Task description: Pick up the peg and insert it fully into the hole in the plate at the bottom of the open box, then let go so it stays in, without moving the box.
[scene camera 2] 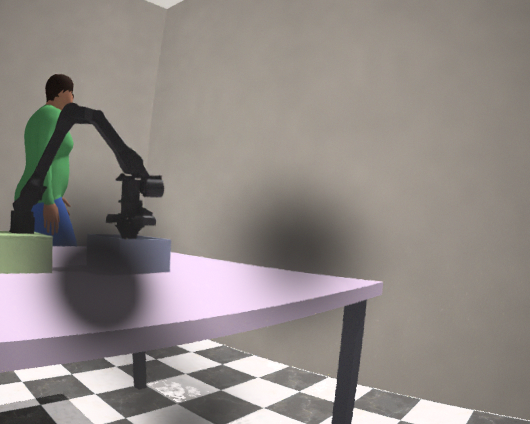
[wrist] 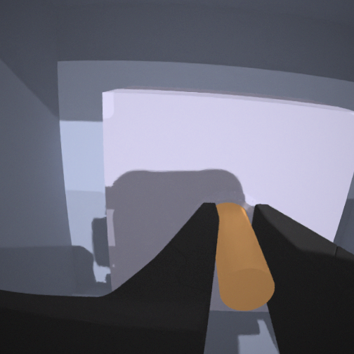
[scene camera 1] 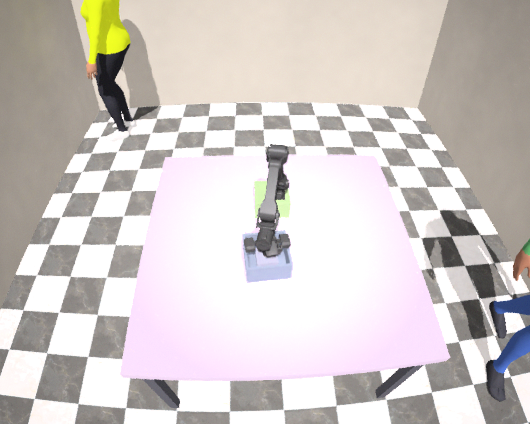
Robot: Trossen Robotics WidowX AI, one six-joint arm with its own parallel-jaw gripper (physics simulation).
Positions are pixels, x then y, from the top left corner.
A blue-grey box shows in scene camera 2 point(111, 253), in the wrist view point(63, 63) and in scene camera 1 point(283, 270).
